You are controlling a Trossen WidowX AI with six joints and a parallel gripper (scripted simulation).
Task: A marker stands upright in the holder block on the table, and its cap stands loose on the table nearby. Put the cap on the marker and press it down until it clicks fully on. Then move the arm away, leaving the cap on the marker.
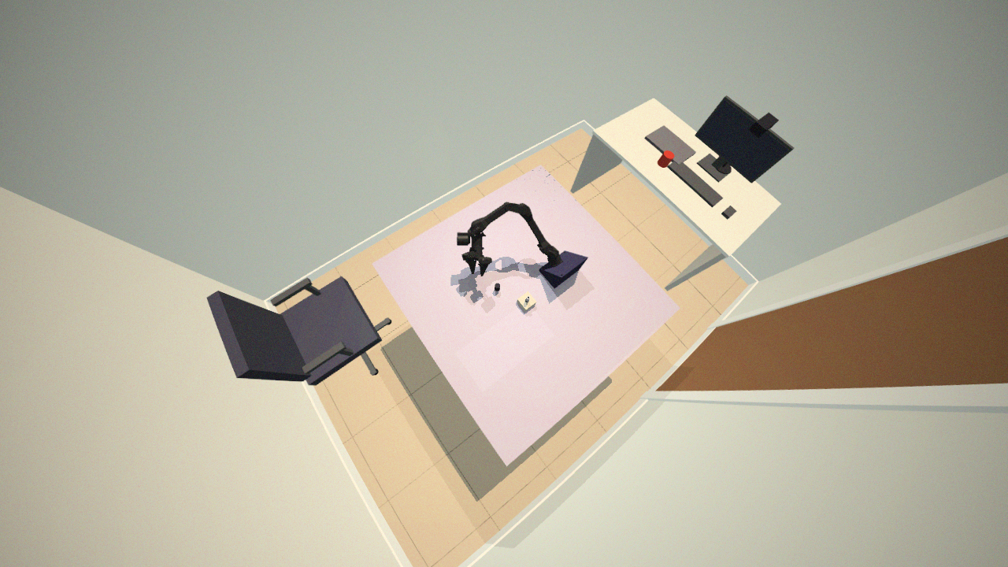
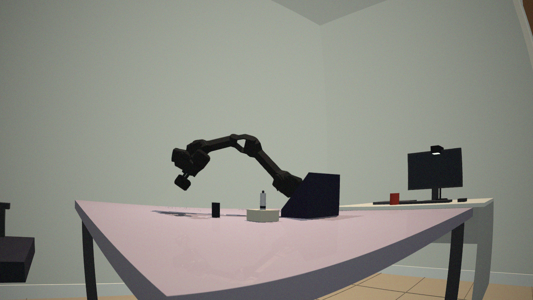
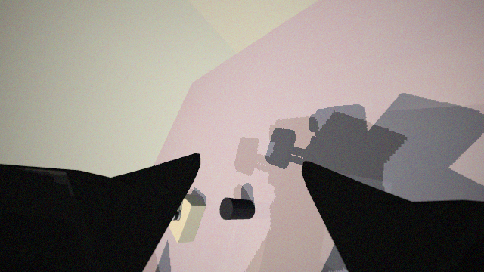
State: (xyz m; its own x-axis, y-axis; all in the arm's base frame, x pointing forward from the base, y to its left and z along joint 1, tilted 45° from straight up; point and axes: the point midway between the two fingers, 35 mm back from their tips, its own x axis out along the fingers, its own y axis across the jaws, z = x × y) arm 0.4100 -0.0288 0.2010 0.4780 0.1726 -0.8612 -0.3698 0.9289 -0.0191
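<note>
Now: gripper tip 100 mm above the dark marker cap, 80 mm to the right of it and 80 mm past it. Also, from my gripper tip: marker (230 mm to the left, 180 mm behind, 50 mm below); then cream holder block (230 mm to the left, 180 mm behind, 110 mm below).
</note>
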